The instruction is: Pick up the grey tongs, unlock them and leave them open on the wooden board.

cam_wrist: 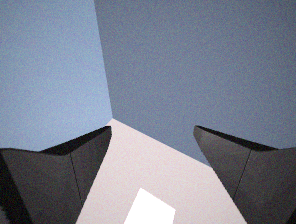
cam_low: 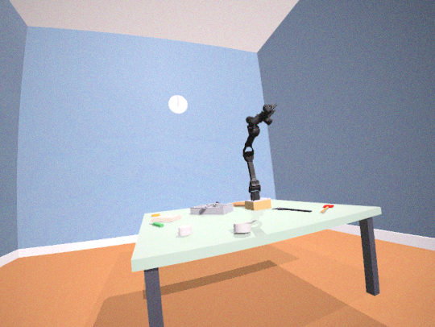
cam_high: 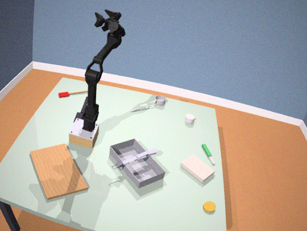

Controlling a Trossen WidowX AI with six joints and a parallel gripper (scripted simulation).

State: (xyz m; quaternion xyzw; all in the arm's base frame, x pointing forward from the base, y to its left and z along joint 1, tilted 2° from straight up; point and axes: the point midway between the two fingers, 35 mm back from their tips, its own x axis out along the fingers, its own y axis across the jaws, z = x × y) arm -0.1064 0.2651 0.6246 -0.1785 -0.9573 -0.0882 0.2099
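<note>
Right now my gripper tip is 44 cm short of the grey roasting tin, 39 cm to the left of it and 69 cm above it. The rest, counted from my gripper tip: wooden board (5 cm ahead, 62 cm to the right, 71 cm below); then red spatula (20 cm behind, 12 cm to the left, 71 cm below); then cream block (79 cm ahead, 29 cm to the right, 70 cm below).
</note>
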